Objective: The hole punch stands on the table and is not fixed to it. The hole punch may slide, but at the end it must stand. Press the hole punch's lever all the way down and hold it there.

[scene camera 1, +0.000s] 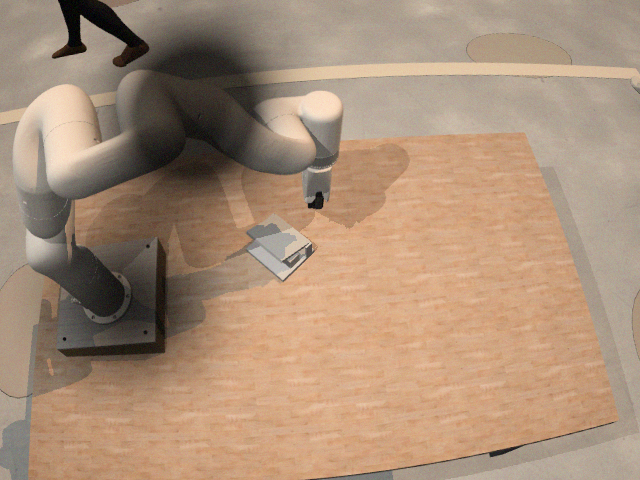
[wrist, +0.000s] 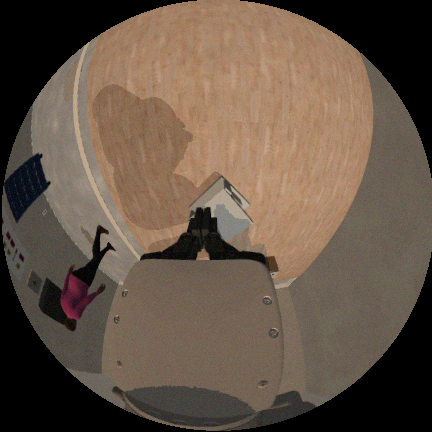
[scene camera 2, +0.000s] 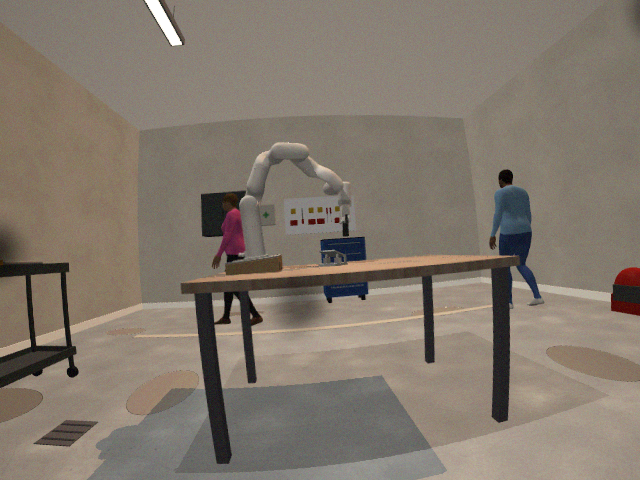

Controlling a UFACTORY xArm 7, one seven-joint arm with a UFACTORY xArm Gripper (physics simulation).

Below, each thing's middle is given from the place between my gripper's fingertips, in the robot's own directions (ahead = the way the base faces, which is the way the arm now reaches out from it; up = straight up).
Right now my hand is 8 cm past the flat grey lever (scene camera 1: 277, 237), 2 cm to the left of it and 9 cm above it. Round my hand: grey hole punch (scene camera 1: 283, 270) (8 cm behind, 2 cm to the right, 11 cm below).
